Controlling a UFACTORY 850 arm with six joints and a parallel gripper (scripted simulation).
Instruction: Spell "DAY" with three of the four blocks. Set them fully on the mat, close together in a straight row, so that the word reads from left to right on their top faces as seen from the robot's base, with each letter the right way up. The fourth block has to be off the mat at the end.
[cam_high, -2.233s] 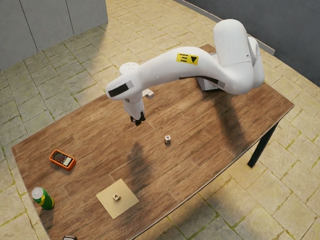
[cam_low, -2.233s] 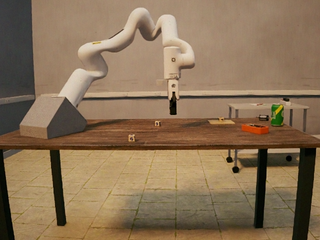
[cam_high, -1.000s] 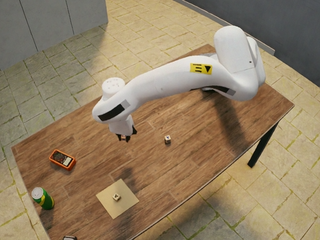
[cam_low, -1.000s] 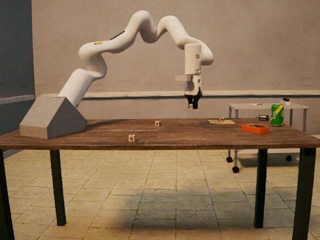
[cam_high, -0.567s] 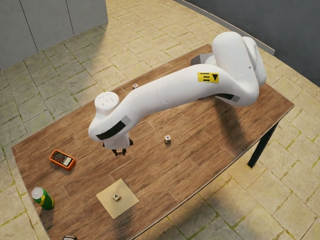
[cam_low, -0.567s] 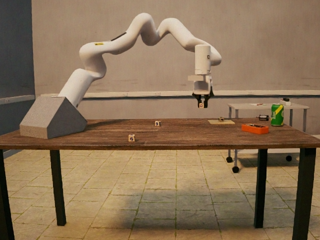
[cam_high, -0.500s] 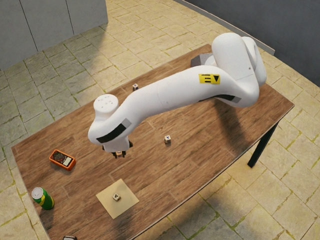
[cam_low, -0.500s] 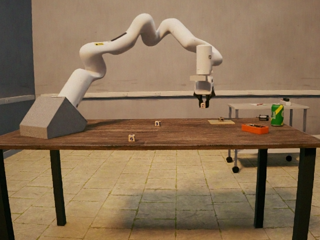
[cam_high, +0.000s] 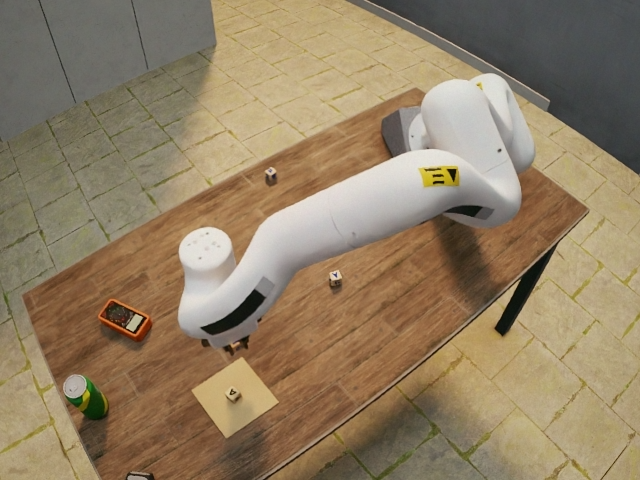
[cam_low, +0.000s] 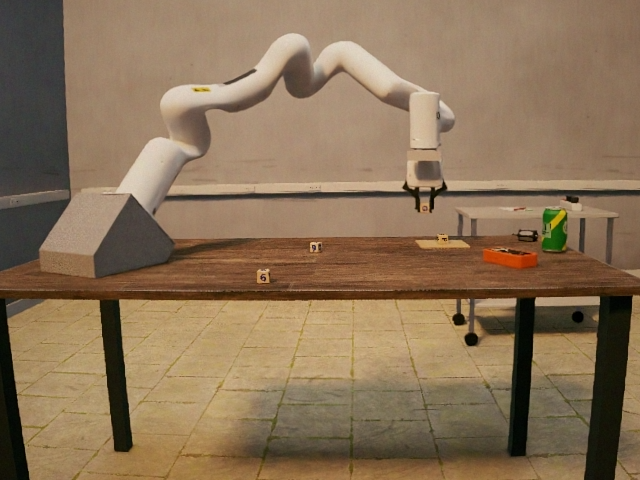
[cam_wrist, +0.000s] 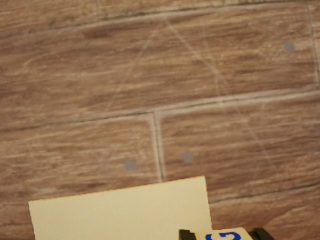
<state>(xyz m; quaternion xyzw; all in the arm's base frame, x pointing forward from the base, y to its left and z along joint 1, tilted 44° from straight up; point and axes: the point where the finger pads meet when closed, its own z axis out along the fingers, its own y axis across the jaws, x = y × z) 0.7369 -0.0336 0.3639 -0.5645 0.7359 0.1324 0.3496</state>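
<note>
Now: the tan mat 120 mm below my hand, 60 mm ahead of it and 50 mm to the left of it. Also, from my hand: dark object: 320 mm ahead, 110 mm to the left, 100 mm below.
</note>
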